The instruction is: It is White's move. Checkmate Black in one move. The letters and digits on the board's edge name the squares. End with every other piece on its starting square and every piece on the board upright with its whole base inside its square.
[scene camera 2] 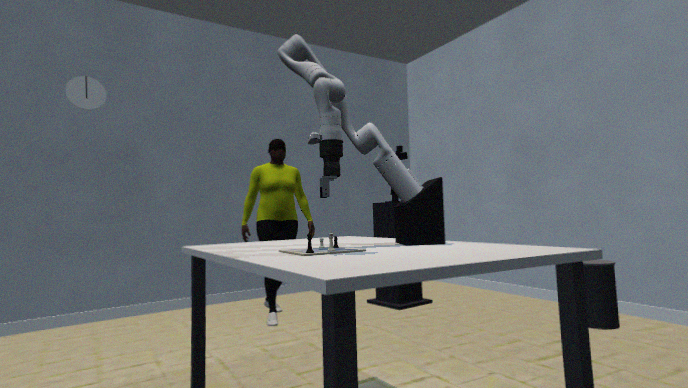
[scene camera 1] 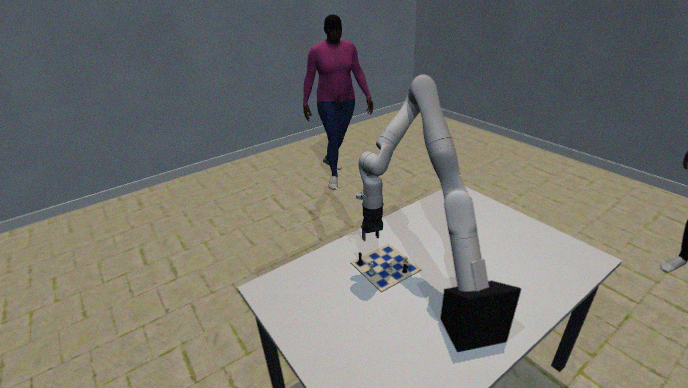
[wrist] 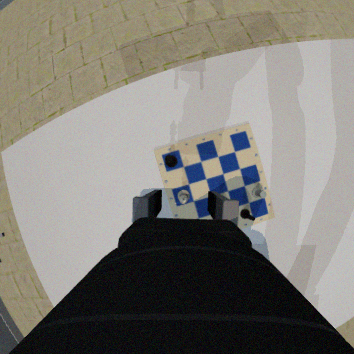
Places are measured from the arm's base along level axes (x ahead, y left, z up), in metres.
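Pixels of known places: gripper, fingertip midpoint: (scene camera 2: 324, 197) (scene camera 1: 370, 238) (wrist: 184, 200); arm's base, origin of the base link: (scene camera 2: 412, 196) (scene camera 1: 472, 288).
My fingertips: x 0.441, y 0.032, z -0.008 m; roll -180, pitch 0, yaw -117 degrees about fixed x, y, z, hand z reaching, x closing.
Note:
For each thing: its middle in the pictures, then the offset to it from my fingertips. Level surfaces: height alone.
- blue-and-cream chessboard, body centre: (wrist: 216, 184) (scene camera 2: 321, 250) (scene camera 1: 385, 266) dx -0.025, dy -0.065, dz -0.175 m
- tall black piece, body centre: (wrist: 169, 159) (scene camera 2: 309, 242) (scene camera 1: 360, 257) dx +0.063, dy +0.002, dz -0.140 m
- third white piece, body centre: (wrist: 259, 193) (scene camera 1: 405, 260) dx -0.078, dy -0.137, dz -0.155 m
- small black piece, body centre: (wrist: 248, 215) (scene camera 1: 405, 268) dx -0.109, dy -0.095, dz -0.152 m
- white table, its level: dz -0.178 m
The blue-and-cream chessboard (scene camera 1: 365, 275) (scene camera 2: 295, 252) (wrist: 159, 152) lies on the table. A tall black piece (scene camera 1: 360, 259) (scene camera 2: 309, 244) (wrist: 171, 160) stands on a corner square. A white piece (scene camera 1: 371, 268) (wrist: 183, 196) stands near it along the same side. Another white piece (scene camera 1: 390, 267) is further in; my gripper hides it in the wrist view. A third white piece (scene camera 1: 406, 262) (wrist: 258, 192) and a small black piece (scene camera 1: 405, 269) (wrist: 246, 214) stand near the opposite side. All look upright. My gripper (scene camera 1: 371, 237) (scene camera 2: 324, 192) (wrist: 184, 200) is open and empty, pointing down high above the board.
The white table (scene camera 1: 320, 320) (scene camera 2: 450, 260) carries the black arm base (scene camera 1: 480, 317) (scene camera 2: 420, 220). A person in pink (scene camera 1: 336, 70) walks behind the table, and one in yellow (scene camera 2: 277, 192) stands beyond it. Arm shadows fall across the table and board.

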